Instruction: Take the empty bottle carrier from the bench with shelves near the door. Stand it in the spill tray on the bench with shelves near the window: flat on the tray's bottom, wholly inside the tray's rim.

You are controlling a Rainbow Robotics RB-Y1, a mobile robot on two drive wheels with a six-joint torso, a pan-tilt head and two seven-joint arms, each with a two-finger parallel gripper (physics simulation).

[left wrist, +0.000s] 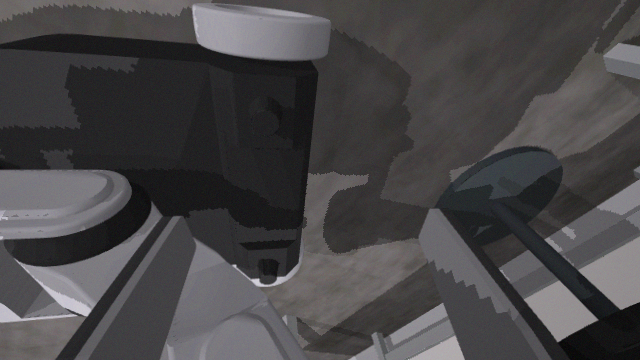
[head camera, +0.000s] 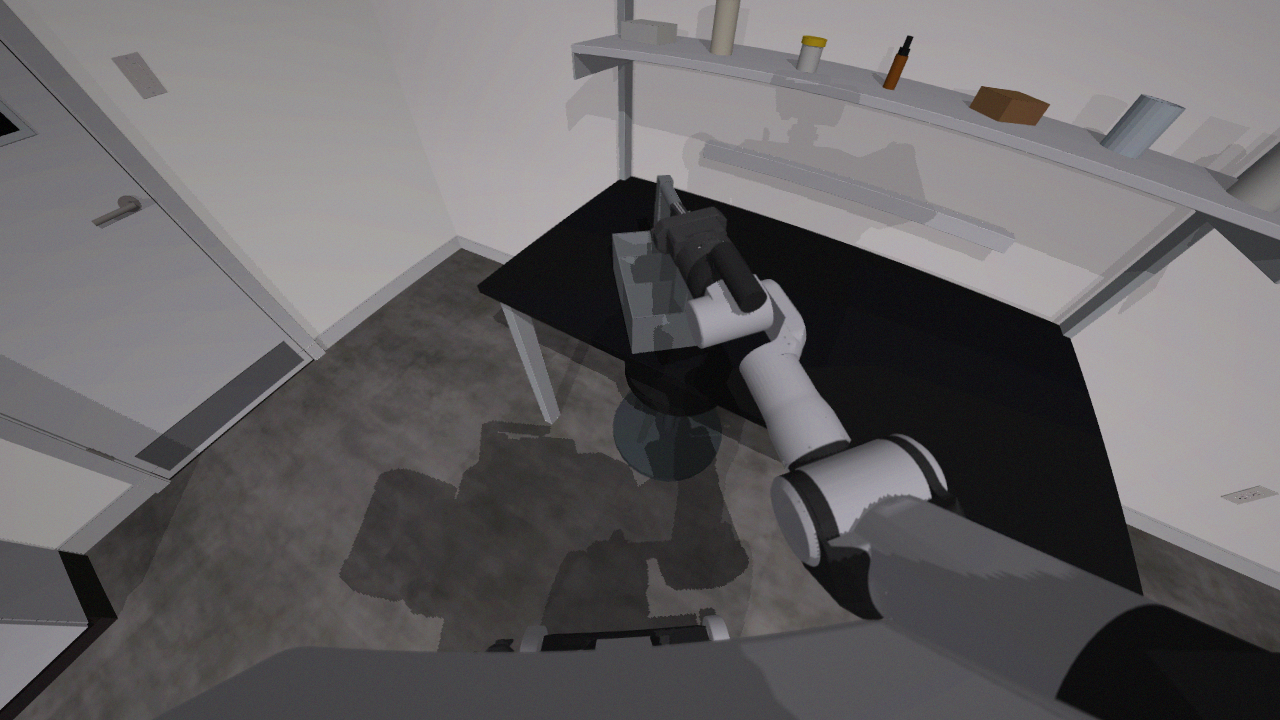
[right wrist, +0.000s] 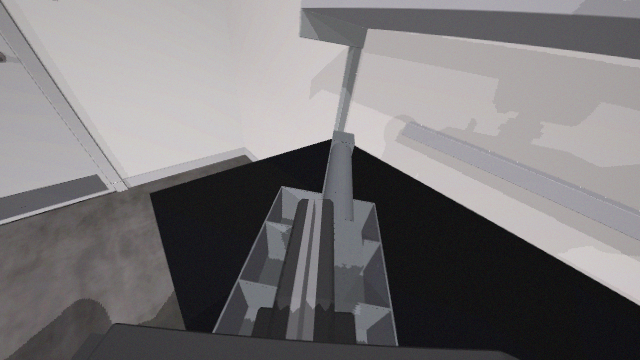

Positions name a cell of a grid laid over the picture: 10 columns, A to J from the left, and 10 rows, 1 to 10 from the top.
Scene:
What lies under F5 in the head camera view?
A grey bottle carrier.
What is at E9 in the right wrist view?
The right gripper.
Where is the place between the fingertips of the left gripper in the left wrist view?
E7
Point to a grey bottle carrier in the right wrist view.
At F8

